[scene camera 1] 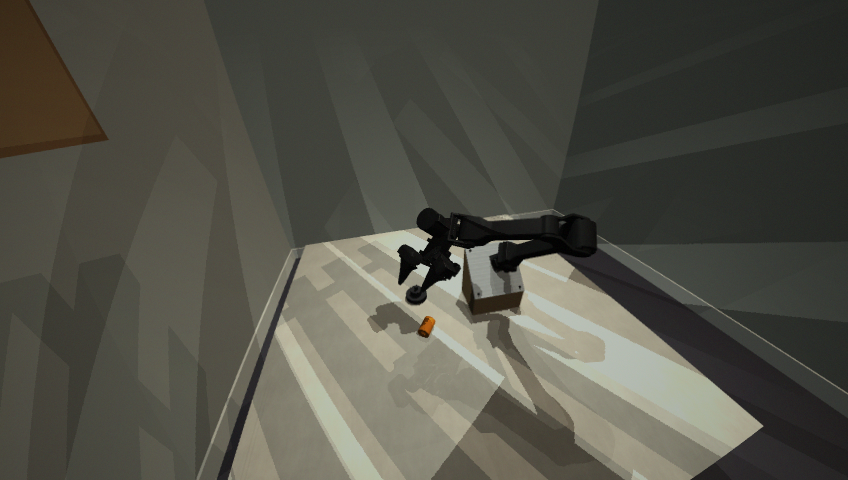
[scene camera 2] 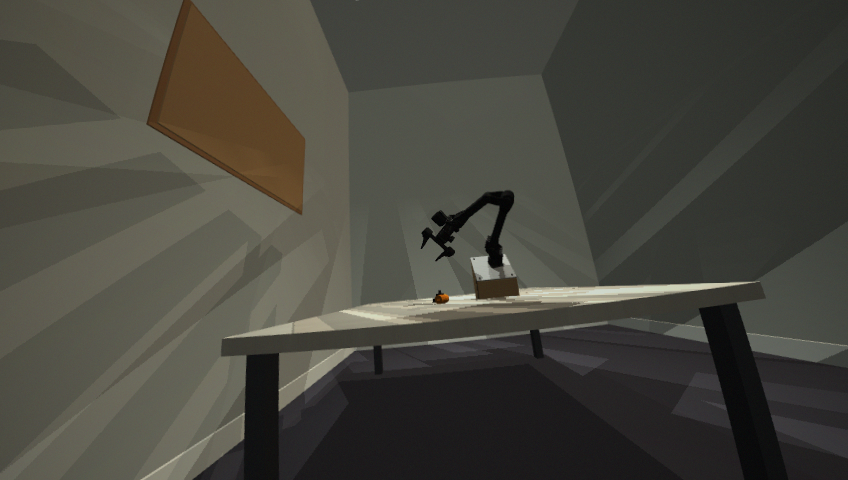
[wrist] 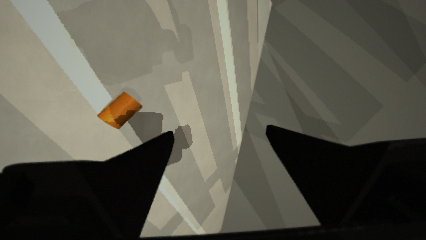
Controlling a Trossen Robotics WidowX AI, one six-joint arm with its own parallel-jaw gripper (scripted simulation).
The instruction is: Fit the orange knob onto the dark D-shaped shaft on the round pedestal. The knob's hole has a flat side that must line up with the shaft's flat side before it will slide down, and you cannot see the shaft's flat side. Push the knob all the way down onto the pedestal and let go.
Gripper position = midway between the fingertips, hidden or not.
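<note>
My gripper (scene camera 1: pixel 410 288), which the wrist view shows too, as my gripper (wrist: pixel 220 132), is open and holds nothing. There is also an orange knob (wrist: pixel 123 107) that I can see.
</note>
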